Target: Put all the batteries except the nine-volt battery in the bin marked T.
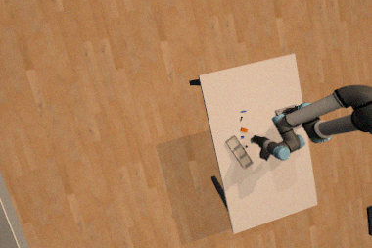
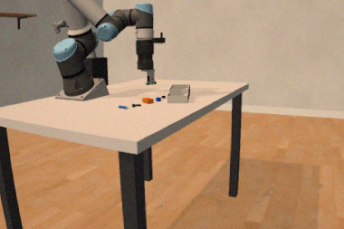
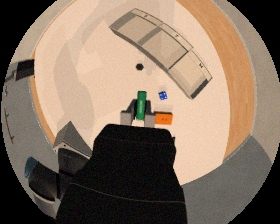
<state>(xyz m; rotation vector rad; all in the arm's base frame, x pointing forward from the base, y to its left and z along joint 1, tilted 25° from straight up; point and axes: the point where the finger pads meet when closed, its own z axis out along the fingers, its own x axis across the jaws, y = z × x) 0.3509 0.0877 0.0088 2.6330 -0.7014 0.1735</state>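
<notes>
Right now the grey bin is 100 mm ahead of my hand, 90 mm to the left of it and 60 mm below it. Round my hand: orange block: 80 mm below, 60 mm to the right, 10 mm ahead; green piece: 10 mm below; black screw: 160 mm to the right, 80 mm below, 20 mm ahead.
</notes>
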